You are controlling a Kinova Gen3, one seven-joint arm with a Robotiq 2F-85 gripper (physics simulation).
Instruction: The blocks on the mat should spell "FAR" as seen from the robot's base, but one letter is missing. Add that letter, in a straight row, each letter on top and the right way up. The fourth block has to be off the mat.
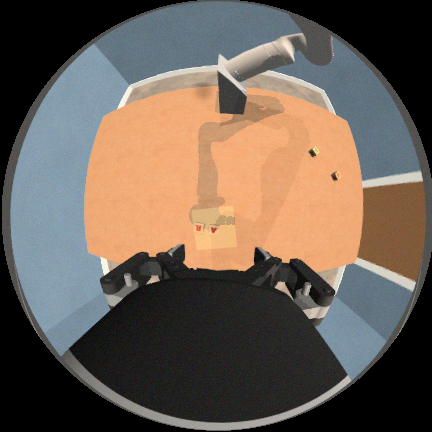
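Note:
My gripper is open and empty, high above the table. The mat, pale yellow, lies ahead of the fingertips, a little left of the middle. On it stand a block with a red R and, just to its right, a block with a red A; a small gap separates them. Off the mat, at the right of the table, stand a block with a green mark and, nearer the right edge, a block with an orange-red mark. Both marks are too small to read.
The robot's base stands at the far edge of the orange table, with the arm rising from it to the upper right. The arm's shadow crosses the table and part of the mat. Blue walls and a brown panel surround the table.

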